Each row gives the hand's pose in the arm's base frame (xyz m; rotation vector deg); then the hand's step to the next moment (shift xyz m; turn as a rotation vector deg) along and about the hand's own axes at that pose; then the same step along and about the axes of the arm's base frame.
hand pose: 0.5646 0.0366 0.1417 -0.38 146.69 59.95
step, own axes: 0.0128 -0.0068 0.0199 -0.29 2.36 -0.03
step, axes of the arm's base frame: -0.0042 0.0103 -0.0220 -0.08 1.65 1.71
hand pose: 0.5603 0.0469 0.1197 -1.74 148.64 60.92
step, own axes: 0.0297 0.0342 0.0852 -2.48 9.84 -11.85
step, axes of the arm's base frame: -0.0075 0.0862 -0.0427 -2.63 -1.30 15.32
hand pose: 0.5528 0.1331 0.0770 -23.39 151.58 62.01
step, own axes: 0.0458 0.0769 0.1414 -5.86 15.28 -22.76
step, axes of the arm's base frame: -0.0515 0.1458 -0.0639 -2.76 -4.80 27.48
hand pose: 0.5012 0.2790 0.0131 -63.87 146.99 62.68
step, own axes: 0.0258 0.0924 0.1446 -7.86 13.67 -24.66
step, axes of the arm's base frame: -0.1033 0.1246 -0.0625 0.05 -5.65 28.72
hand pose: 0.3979 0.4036 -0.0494 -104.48 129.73 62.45
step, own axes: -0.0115 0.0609 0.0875 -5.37 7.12 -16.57
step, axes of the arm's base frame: -0.0831 0.0603 -0.0310 1.86 -3.85 18.32
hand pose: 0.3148 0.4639 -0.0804 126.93 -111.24 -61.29
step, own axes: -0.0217 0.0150 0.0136 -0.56 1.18 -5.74
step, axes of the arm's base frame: -0.0197 0.0213 0.0064 1.77 -2.18 5.18
